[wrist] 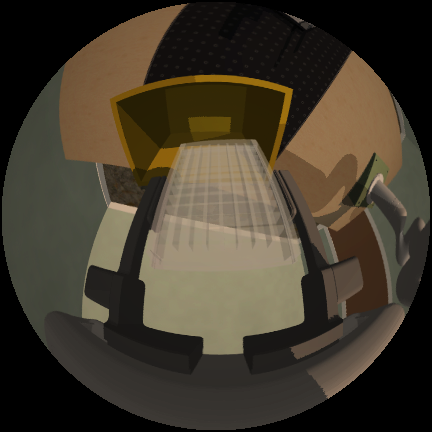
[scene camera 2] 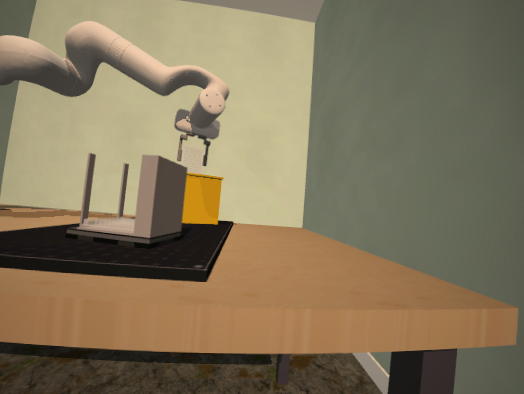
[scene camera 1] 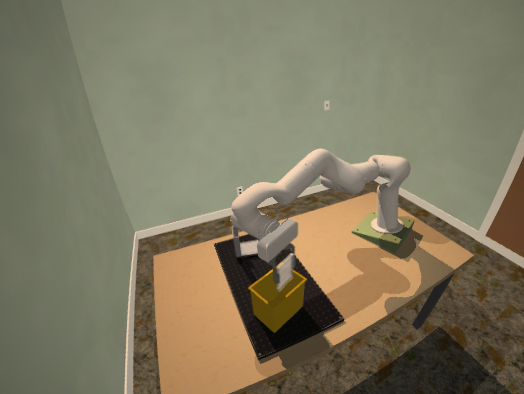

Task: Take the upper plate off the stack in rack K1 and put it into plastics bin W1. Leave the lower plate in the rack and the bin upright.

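My gripper (scene camera 1: 285, 265) (scene camera 2: 193, 161) (wrist: 222, 200) is shut on the upper plate (scene camera 1: 285, 272) (scene camera 2: 193, 156) (wrist: 225, 215), a clear ribbed plate held by its two sides. The plate is steeply tilted, almost on edge, over plastics bin W1. Its lower end is at about rim height; whether it dips inside is hard to tell. The yellow bin (scene camera 1: 277, 312) (scene camera 2: 202, 200) (wrist: 200, 78) stands upright and open at the top. The lower plate (scene camera 1: 248, 247) (scene camera 2: 107, 225) lies flat in rack K1 (scene camera 1: 236, 242) (scene camera 2: 167, 200), which has a tall side wall and thin posts.
A black perforated board (scene camera 1: 240, 295) (scene camera 2: 165, 262) (wrist: 200, 30) carries the rack and the bin on the wooden table (scene camera 1: 190, 300) (scene camera 2: 280, 260). The arm's green base plate (scene camera 1: 367, 227) (wrist: 378, 165) is at the table's far right in scene camera 1.
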